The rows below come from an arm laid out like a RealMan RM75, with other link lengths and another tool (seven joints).
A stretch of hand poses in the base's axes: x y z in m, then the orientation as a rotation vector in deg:
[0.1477, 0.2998, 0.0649, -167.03, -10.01, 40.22]
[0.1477, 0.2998, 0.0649, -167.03, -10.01, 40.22]
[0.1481, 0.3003, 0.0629, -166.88, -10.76, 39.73]
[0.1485, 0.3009, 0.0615, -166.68, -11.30, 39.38]
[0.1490, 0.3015, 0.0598, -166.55, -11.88, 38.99]
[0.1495, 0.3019, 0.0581, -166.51, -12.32, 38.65]
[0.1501, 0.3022, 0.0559, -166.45, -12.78, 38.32]
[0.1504, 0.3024, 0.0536, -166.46, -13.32, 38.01]
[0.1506, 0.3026, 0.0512, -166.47, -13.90, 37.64]
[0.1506, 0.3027, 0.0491, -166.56, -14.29, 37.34]
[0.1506, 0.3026, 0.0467, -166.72, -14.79, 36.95]
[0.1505, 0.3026, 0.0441, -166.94, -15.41, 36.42]
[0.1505, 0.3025, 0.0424, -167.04, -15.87, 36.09]
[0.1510, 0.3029, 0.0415, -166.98, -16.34, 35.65]
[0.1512, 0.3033, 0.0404, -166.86, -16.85, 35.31]
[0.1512, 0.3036, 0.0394, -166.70, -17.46, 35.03]
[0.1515, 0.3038, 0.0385, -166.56, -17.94, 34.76]
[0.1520, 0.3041, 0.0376, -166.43, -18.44, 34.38]
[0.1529, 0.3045, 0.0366, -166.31, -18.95, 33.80]
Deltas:
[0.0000, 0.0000, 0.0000, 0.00, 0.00, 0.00]
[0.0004, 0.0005, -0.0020, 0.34, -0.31, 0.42]
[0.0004, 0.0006, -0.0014, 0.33, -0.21, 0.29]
[0.0005, 0.0006, -0.0017, 0.27, -0.25, 0.32]
[0.0005, 0.0004, -0.0017, 0.16, -0.23, 0.25]
[0.0006, 0.0003, -0.0022, 0.18, -0.22, 0.26]
[0.0003, 0.0002, -0.0023, 0.11, -0.23, 0.33]
[0.0002, 0.0002, -0.0024, 0.13, -0.27, 0.35]
[0.0000, 0.0001, -0.0021, 0.02, -0.23, 0.24]
[0.0000, -0.0001, -0.0024, -0.02, -0.31, 0.32]
[-0.0001, 0.0000, -0.0026, -0.04, -0.42, 0.39]
[0.0000, -0.0001, -0.0017, 0.02, -0.26, 0.29]
[0.0005, 0.0004, -0.0009, 0.19, -0.29, 0.26]
[0.0002, 0.0004, -0.0011, 0.23, -0.22, 0.29]
[0.0000, 0.0003, -0.0010, 0.25, -0.18, 0.36]
[0.0003, 0.0002, -0.0009, 0.22, -0.17, 0.28]
[0.0005, 0.0003, -0.0009, 0.24, -0.24, 0.28]
[0.0009, 0.0004, -0.0010, 0.28, -0.37, 0.28]

